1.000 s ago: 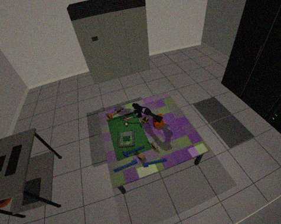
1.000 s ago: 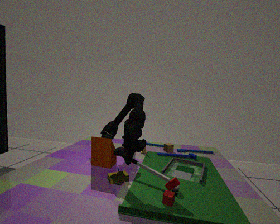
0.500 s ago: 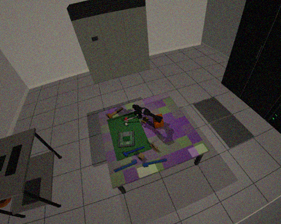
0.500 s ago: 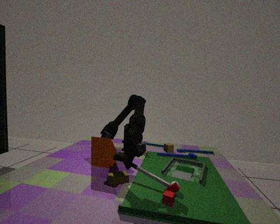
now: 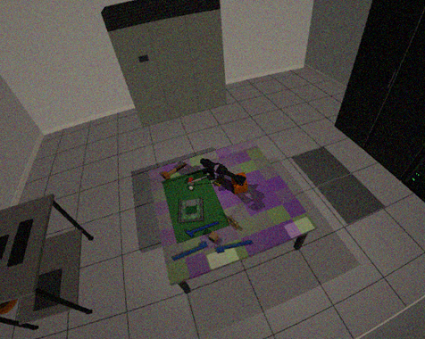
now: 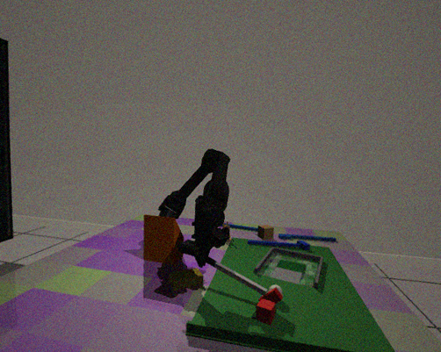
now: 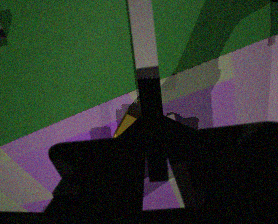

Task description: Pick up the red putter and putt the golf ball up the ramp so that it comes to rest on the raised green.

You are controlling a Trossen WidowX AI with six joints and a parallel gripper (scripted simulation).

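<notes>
Now: gripper tip 6 cm past the yellow block, 6 cm above it and 2 cm to the right of it. Also, from my gripper tip: green mat: 23 cm ahead, 20 cm to the left, 8 cm below; white golf ball: 23 cm ahead, 5 cm below, 4 cm to the left; red cube: 22 cm ahead, 7 cm to the right, 5 cm below.
</notes>
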